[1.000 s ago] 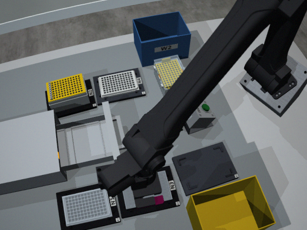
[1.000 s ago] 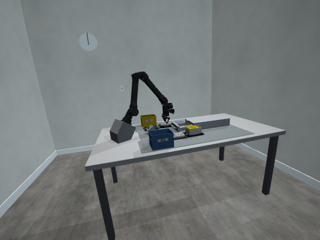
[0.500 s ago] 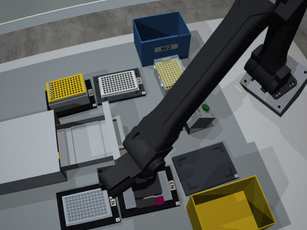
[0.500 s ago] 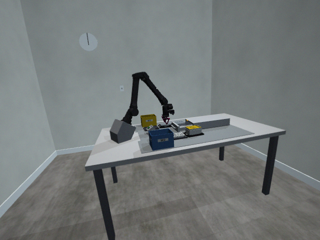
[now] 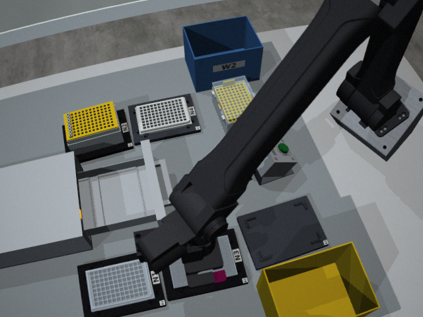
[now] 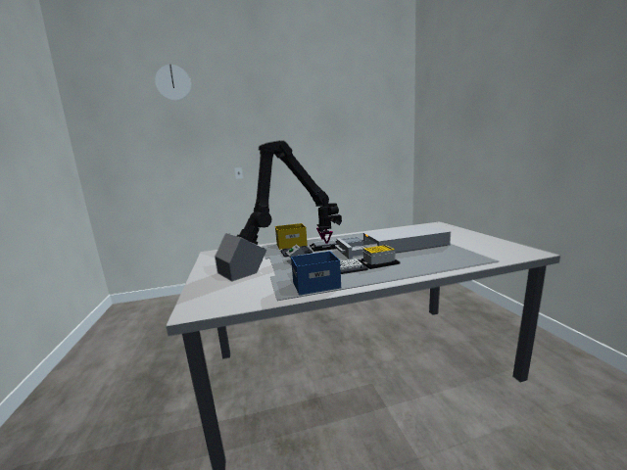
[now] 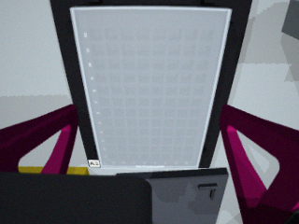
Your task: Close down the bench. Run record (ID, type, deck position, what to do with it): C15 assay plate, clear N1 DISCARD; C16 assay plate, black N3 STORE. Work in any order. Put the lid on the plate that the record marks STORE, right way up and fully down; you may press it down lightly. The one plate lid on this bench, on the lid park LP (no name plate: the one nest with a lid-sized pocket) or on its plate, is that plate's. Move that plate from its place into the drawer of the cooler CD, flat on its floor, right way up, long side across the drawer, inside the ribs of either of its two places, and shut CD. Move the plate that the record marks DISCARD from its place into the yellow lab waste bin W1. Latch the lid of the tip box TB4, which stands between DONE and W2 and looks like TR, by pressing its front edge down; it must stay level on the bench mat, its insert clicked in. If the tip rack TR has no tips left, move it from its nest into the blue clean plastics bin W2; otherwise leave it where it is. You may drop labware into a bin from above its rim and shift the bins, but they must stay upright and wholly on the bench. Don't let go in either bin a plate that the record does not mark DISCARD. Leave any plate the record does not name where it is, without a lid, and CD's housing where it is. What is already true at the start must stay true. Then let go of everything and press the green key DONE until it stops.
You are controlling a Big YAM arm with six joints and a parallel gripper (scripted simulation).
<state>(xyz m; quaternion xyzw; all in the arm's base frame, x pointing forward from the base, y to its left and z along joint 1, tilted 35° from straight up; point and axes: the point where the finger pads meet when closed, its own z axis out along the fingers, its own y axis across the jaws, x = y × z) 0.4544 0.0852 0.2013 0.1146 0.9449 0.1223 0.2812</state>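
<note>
Now: the plate lid 2 cm below my hand. Round my hand: nest n1: 17 cm ahead, 2 cm to the right, 4 cm below; then nest N3: 4 cm below; then black plate: 2 cm below.
</note>
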